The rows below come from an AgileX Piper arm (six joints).
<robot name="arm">
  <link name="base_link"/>
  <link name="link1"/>
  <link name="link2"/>
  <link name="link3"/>
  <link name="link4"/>
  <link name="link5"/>
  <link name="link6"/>
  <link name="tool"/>
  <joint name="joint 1" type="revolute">
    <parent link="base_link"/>
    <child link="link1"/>
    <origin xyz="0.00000 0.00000 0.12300"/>
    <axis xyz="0 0 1"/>
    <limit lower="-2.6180" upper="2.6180"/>
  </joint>
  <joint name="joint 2" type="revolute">
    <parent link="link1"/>
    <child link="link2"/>
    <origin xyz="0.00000 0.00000 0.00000"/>
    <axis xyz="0 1 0"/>
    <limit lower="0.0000" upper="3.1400"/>
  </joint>
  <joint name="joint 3" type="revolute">
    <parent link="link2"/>
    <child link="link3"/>
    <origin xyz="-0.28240 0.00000 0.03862"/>
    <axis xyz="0 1 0"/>
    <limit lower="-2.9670" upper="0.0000"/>
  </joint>
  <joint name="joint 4" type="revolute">
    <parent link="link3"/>
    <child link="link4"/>
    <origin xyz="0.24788 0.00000 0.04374"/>
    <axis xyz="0.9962 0 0.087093"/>
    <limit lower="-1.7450" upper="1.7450"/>
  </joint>
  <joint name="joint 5" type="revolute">
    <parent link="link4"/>
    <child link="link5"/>
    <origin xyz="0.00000 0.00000 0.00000"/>
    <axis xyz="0 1 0"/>
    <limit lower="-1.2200" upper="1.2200"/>
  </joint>
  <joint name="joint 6" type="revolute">
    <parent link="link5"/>
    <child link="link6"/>
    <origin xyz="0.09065 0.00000 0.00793"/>
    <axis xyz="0.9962 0 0.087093"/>
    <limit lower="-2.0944" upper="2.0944"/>
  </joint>
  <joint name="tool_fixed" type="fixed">
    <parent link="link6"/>
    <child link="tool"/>
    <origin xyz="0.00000 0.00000 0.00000" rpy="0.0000 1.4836 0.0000"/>
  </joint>
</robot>
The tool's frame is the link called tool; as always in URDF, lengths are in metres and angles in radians.
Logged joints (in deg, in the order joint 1, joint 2, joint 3, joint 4, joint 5, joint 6), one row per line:
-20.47, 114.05, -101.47, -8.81, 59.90, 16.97
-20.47, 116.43, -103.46, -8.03, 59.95, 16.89
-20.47, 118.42, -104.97, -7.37, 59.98, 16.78
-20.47, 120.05, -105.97, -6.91, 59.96, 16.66
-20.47, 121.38, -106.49, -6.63, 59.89, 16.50
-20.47, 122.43, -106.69, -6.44, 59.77, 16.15
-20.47, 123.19, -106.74, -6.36, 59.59, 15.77
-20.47, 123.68, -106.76, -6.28, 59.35, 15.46
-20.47, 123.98, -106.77, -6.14, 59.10, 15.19
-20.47, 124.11, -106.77, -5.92, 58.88, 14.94
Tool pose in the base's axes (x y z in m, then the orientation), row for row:
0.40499, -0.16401, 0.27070, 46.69, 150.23, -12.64
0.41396, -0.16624, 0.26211, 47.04, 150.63, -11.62
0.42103, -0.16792, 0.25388, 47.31, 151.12, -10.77
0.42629, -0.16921, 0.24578, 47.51, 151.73, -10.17
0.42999, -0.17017, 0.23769, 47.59, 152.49, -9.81
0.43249, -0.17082, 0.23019, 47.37, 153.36, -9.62
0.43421, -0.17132, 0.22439, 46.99, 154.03, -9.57
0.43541, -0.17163, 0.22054, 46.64, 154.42, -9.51
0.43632, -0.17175, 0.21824, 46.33, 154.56, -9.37
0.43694, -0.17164, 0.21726, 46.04, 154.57, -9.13
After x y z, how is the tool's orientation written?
As a rotation vector, in degrees.
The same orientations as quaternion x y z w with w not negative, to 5 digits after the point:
0.29031, 0.93411, -0.07859, 0.19231
0.29194, 0.93483, -0.07212, 0.18883
0.29295, 0.93575, -0.06669, 0.18465
0.29336, 0.93690, -0.06280, 0.17950
0.29286, 0.93839, -0.06037, 0.17327
0.29047, 0.94039, -0.05899, 0.16679
0.28742, 0.94214, -0.05854, 0.16227
0.28492, 0.94332, -0.05809, 0.15997
0.28297, 0.94401, -0.05723, 0.15965
0.28132, 0.94447, -0.05579, 0.16040

